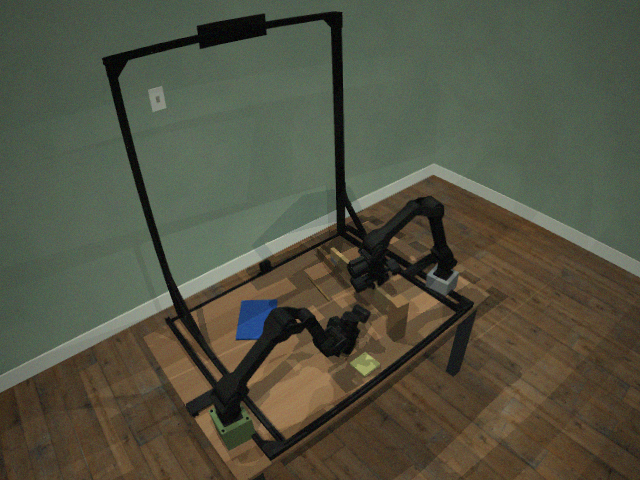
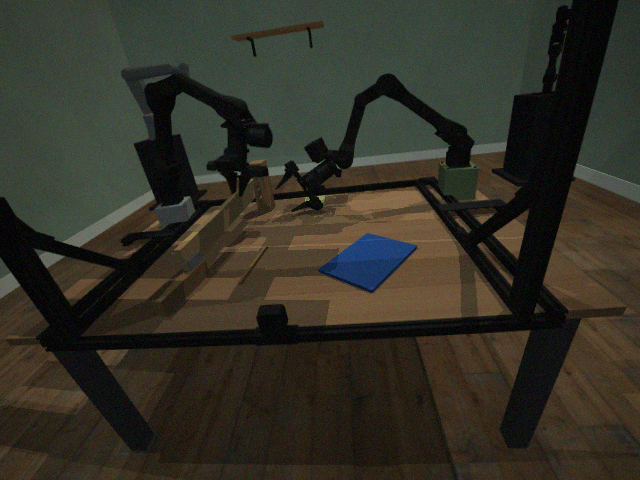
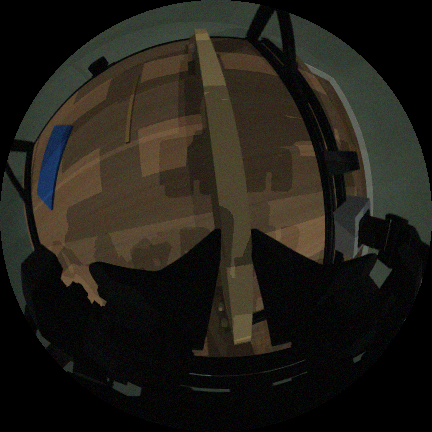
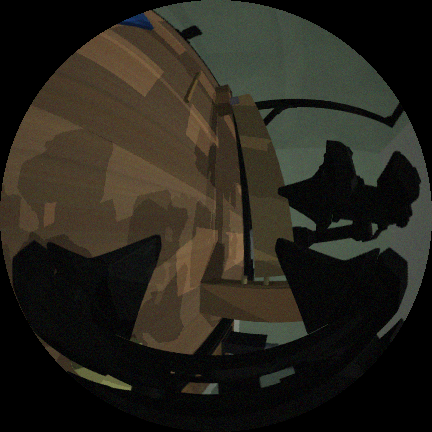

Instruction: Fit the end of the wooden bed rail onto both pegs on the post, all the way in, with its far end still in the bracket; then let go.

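Places are measured from the left arm's base along level axes (x ahead, y left, z up), in millimetres.
Pixels of known places: left gripper, between the fingertips: (image 1: pixel 375 287) (image 2: pixel 237 196) (image 3: pixel 235 234) (image 4: pixel 278 194); right gripper, between the fingertips: (image 1: pixel 360 322) (image 2: pixel 283 200) (image 4: pixel 219 243); left arm's base, origin of its link: (image 1: pixel 443 273) (image 2: pixel 172 202) (image 3: pixel 363 227); right arm's base, origin of its link: (image 1: pixel 229 414) (image 2: pixel 458 165).
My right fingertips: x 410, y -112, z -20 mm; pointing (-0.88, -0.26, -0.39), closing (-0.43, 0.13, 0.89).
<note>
For each thing: its middle in the pictures, then the offset to it from my right fingertips. "spot": a spot on its surface instead.
- wooden rail, middle of its body: (image 3: pixel 213 120) (image 4: pixel 257 149) (image 2: pixel 225 215) (image 1: pixel 361 278) 25 mm up, 167 mm back, 129 mm right
- upright wooden post, a spot on its surface: (image 4: pixel 250 301) spot: 13 mm up, 53 mm back, 96 mm left
- small grey bracket, a spot on its surface: (image 2: pixel 194 260) (image 4: pixel 234 98) spot: 5 mm down, 214 mm back, 319 mm right
- wooden block, middle of its body: (image 3: pixel 198 46) (image 2: pixel 179 281) (image 4: pixel 227 96) (image 1: pixel 329 256) 29 mm down, 245 mm back, 366 mm right
- thin stick, middle of its body: (image 3: pixel 131 102) (image 4: pixel 193 83) (image 2: pixel 254 263) (image 1: pixel 318 288) 58 mm down, 84 mm back, 285 mm right
- blue mat, middle of its body: (image 2: pixel 369 258) (image 3: pixel 49 163) (image 1: pixel 257 319) 58 mm down, 204 mm ahead, 350 mm right
- yellow-green square, a spot on its surface: (image 1: pixel 364 364) spot: 51 mm down, 114 mm ahead, 110 mm left
The wooden rail (image 2: pixel 209 230) (image 3: pixel 227 150) (image 4: pixel 262 200) runs lengthwise, its near end close to the upright wooden post (image 1: pixel 397 321) (image 2: pixel 264 198) (image 4: pixel 250 301). Two pegs, a left one (image 4: pixel 244 280) and a right one (image 4: pixel 266 281), show bare in a small gap between post and rail end. The rail's far end is beside the small grey bracket (image 2: pixel 194 260) (image 4: pixel 234 100); how deep it sits is unclear. My left gripper (image 2: pixel 237 191) (image 3: pixel 235 234) is shut on the rail near the post. My right gripper (image 2: pixel 285 198) (image 4: pixel 219 243) is open and empty, in front of the post.
A wooden block (image 2: pixel 170 300) lies under the rail's far end. A thin stick (image 1: pixel 319 288) (image 2: pixel 254 264) (image 3: pixel 131 112) and a blue mat (image 1: pixel 255 319) (image 2: pixel 368 262) (image 3: pixel 54 165) lie on the table. A yellow-green square (image 1: pixel 364 364) lies near the post. A black frame (image 1: pixel 338 129) rises behind.
</note>
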